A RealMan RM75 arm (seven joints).
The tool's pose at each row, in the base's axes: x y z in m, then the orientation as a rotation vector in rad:
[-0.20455, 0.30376, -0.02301, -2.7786, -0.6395, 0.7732]
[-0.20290, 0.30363, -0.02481, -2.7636, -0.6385, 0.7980]
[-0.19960, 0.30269, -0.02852, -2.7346, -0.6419, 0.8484]
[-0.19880, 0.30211, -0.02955, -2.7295, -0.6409, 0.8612]
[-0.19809, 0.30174, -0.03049, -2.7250, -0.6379, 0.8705]
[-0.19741, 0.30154, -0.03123, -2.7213, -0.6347, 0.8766]
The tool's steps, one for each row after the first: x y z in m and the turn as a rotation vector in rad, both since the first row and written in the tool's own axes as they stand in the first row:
[0.00202, 0.00122, 0.00064, 0.0115, -0.0167, -0.0019]
[0.00580, 0.00429, 0.00198, 0.0309, -0.0516, -0.0081]
[0.00662, 0.00539, 0.00240, 0.0344, -0.0604, -0.0077]
[0.00742, 0.00624, 0.00279, 0.0384, -0.0665, -0.0064]
[0.00818, 0.00687, 0.00305, 0.0422, -0.0704, -0.0050]

